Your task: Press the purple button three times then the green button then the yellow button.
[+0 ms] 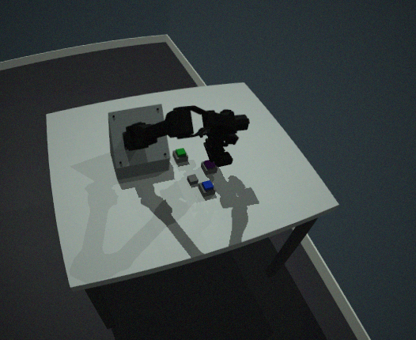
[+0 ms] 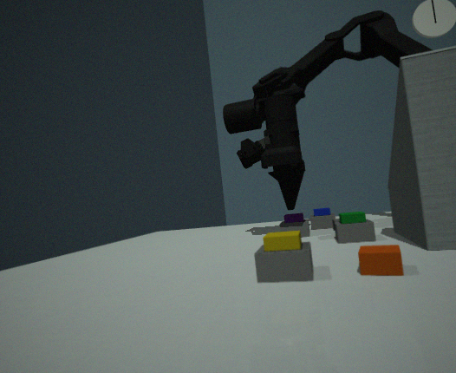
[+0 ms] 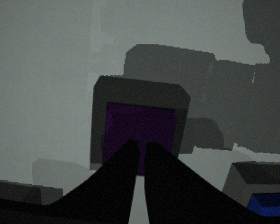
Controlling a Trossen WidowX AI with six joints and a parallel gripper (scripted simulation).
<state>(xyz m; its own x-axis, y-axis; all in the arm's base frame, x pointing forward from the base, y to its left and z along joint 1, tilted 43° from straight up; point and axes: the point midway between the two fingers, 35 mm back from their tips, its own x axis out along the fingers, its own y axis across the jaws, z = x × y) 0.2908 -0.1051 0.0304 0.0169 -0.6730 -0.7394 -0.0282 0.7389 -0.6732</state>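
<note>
The green button lies 90 mm behind my gripper tip, 80 mm to the left of it and 10 mm below it. Also, from my gripper tip: small grey block 90 mm behind, 40 mm to the right, 40 mm below; purple button 10 mm below; blue button 100 mm to the right, 50 mm behind, 10 mm below.
</note>
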